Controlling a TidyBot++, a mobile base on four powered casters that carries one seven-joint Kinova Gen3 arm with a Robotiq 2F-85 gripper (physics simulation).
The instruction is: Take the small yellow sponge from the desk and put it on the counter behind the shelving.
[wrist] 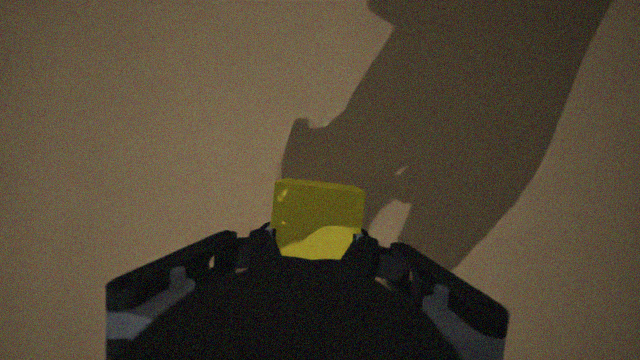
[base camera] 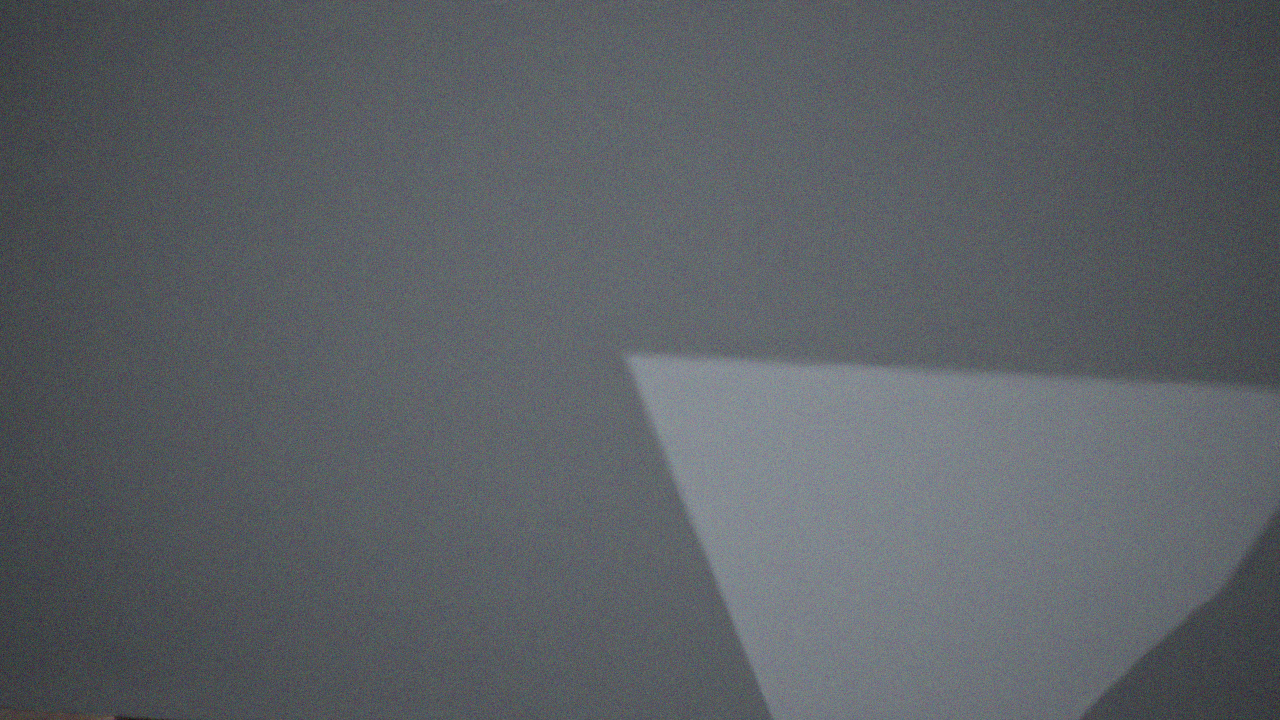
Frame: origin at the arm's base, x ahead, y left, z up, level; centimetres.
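Seen in the pictures: gripper, fingertip midpoint: (wrist: 315,230).
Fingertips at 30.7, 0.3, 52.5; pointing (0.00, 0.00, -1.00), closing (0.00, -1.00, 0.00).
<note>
Pixels of each thing's middle, then the offset from my fingertips to it, as dx, dy, dz. "*": a spot on its surface instead. Level surfaces: height alone.
- small yellow sponge, body centre: (wrist: 313,245) -0.9, +0.0, +1.1
- plain tan counter top, surface height: dz -1.2
- brighter lit patch, surface spot: (base camera: 939,501) * -15.5, -2.9, -64.5
The small yellow sponge (wrist: 319,207) is held upright between the fingertips of my gripper (wrist: 315,230) in the wrist view. My gripper is shut on it. Below and behind the sponge is the plain tan counter top (wrist: 150,115), which fills the background. The dark shadow of the arm and gripper falls on the counter and comes right up to the sponge's upper left edge. I cannot tell whether the sponge's lower end touches the counter or hangs a little above it. The sponge and gripper do not show in the base view.
A flat grey upright surface (base camera: 358,313), likely the cabinet front, fills nearly all of the base view, very close. A brighter lit patch (base camera: 939,501) lies on its lower right. A thin brown strip (base camera: 53,715) shows at the bottom left edge. The shelving does not show in either view.
</note>
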